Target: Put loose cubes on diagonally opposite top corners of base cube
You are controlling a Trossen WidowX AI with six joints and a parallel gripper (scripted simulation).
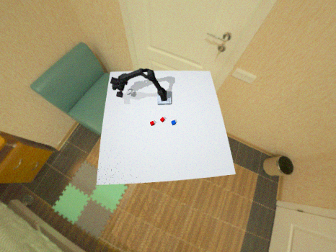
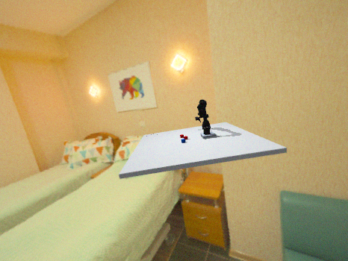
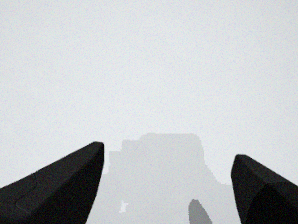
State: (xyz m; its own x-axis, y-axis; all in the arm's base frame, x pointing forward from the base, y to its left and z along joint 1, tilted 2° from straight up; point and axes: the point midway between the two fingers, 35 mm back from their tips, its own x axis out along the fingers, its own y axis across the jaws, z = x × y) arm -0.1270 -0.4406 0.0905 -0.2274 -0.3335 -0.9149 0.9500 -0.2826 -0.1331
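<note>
Right now my gripper tip is 49 cm to the right of the blue cube, 44 cm short of it and 7 cm above it.
</note>
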